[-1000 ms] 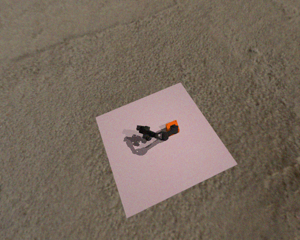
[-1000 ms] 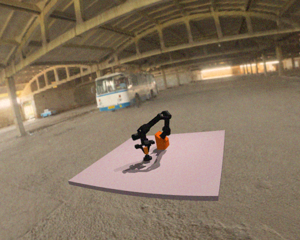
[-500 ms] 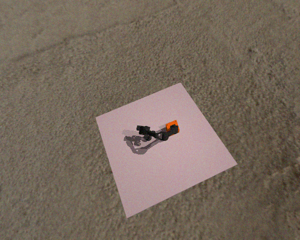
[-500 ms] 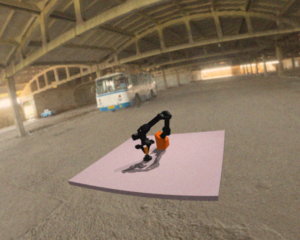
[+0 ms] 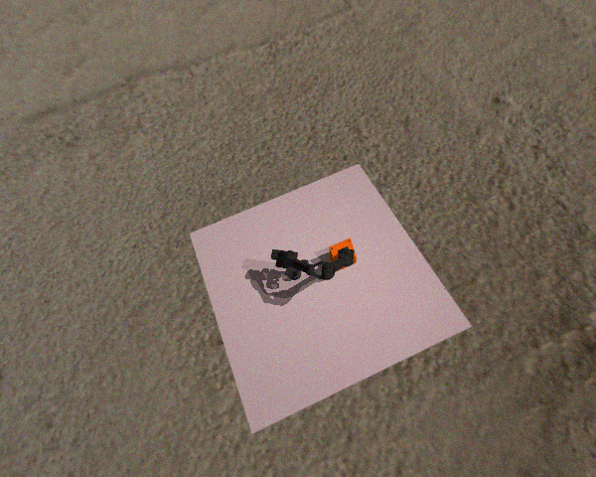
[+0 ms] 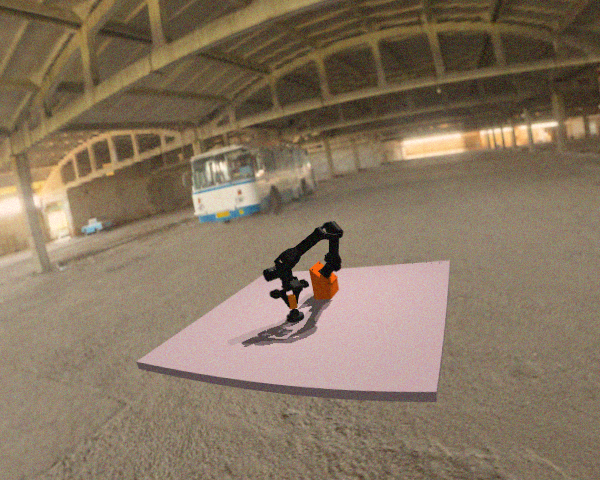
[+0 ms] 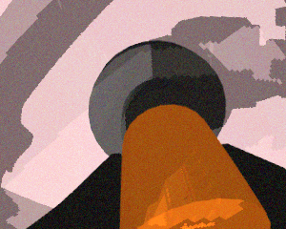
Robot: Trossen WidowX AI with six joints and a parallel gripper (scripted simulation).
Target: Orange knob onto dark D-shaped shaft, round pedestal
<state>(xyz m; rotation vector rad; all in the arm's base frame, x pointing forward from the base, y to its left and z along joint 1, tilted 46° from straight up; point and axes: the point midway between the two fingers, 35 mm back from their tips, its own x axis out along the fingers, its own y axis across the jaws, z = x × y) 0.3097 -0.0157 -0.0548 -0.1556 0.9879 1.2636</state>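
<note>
My gripper tip is now 20 mm below the orange knob. Round my gripper tip: round pedestal 40 mm below.
</note>
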